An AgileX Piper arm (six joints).
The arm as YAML. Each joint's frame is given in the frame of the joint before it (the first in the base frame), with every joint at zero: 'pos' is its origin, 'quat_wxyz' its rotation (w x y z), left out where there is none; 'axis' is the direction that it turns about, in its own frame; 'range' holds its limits. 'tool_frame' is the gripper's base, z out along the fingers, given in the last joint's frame.
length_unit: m
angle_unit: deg
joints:
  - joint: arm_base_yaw
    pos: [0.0, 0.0, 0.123]
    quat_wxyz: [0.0, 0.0, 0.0, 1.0]
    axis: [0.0, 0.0, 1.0]
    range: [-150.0, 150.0]
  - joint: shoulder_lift
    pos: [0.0, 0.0, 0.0]
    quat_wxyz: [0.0, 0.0, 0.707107, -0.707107]
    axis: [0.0, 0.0, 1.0]
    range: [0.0, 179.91]
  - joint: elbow
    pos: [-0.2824, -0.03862, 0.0]
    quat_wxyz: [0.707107, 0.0, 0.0, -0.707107]
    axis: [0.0, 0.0, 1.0]
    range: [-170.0, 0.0]
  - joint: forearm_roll
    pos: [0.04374, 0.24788, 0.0]
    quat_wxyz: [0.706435, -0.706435, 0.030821, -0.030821]
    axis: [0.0, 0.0, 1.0]
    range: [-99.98, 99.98]
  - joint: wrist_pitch
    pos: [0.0, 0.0, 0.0]
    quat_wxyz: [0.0, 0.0, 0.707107, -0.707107]
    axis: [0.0, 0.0, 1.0]
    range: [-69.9, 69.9]
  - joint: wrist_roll
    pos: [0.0, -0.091, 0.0]
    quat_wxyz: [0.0, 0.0, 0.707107, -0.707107]
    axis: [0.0, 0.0, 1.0]
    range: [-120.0, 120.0]
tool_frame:
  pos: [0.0, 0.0, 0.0]
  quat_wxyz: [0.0, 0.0, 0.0, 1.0]
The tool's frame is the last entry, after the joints.
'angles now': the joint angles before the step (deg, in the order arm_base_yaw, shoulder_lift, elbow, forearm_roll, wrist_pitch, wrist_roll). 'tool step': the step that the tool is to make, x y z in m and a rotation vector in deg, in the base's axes. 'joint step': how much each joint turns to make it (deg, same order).
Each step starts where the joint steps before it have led.
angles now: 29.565 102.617 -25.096 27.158 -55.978 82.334
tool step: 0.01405 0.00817 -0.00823 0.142 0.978 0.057
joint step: -0.058 3.610 -3.608 -0.058 0.972 0.230
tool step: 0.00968 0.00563 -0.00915 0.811 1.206 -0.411
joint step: 0.000 3.092 -2.579 0.116 0.633 1.144
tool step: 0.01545 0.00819 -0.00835 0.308 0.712 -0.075
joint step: -0.172 3.497 -4.125 0.056 1.259 0.060
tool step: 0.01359 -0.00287 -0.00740 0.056 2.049 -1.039
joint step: -1.891 2.176 -2.924 -0.458 2.810 -0.059
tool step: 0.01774 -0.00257 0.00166 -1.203 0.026 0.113
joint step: -2.120 1.088 -3.722 -1.032 2.749 -2.176
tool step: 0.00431 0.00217 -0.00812 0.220 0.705 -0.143
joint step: -0.001 2.007 -1.262 -0.116 0.000 0.630
